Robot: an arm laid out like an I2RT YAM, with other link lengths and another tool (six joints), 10 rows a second.
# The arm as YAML. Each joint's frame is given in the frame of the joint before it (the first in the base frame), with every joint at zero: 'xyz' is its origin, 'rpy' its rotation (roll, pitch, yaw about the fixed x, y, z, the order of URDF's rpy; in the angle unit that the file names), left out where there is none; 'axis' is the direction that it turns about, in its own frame. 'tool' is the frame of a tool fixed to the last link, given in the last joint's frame.
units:
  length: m
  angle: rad
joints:
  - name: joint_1
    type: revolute
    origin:
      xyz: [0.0, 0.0, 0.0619]
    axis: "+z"
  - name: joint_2
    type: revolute
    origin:
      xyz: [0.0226, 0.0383, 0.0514]
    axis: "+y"
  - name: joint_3
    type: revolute
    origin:
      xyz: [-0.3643, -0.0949, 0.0]
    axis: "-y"
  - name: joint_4
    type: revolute
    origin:
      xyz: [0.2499, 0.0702, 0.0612]
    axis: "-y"
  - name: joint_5
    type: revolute
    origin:
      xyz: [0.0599, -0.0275, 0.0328]
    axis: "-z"
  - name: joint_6
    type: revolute
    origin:
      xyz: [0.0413, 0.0, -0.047]
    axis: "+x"
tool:
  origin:
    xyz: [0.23, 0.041, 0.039]
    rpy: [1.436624, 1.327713, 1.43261]
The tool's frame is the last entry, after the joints.
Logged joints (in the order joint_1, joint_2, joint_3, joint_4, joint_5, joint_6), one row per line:
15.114 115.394 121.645 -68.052 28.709 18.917
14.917 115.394 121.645 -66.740 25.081 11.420
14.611 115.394 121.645 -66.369 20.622 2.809
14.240 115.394 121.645 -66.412 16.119 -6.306
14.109 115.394 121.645 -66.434 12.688 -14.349
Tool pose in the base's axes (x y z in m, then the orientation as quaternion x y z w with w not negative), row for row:
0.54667 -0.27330 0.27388 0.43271 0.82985 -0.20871 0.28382
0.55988 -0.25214 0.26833 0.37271 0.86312 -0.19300 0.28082
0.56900 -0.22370 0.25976 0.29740 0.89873 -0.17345 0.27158
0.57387 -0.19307 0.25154 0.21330 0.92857 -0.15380 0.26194
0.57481 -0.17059 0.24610 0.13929 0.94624 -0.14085 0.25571
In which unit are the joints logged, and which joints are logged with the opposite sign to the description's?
The joints are logged in degrees. Opposite sign: joint_1.
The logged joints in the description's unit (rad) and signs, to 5 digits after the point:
-0.26379 2.01401 2.12311 -1.18773 0.50107 0.33016
-0.26035 2.01401 2.12311 -1.16483 0.43775 0.19932
-0.25501 2.01401 2.12311 -1.15836 0.35992 0.04903
-0.24853 2.01401 2.12311 -1.15911 0.28133 -0.11006
-0.24625 2.01401 2.12311 -1.15949 0.22145 -0.25044

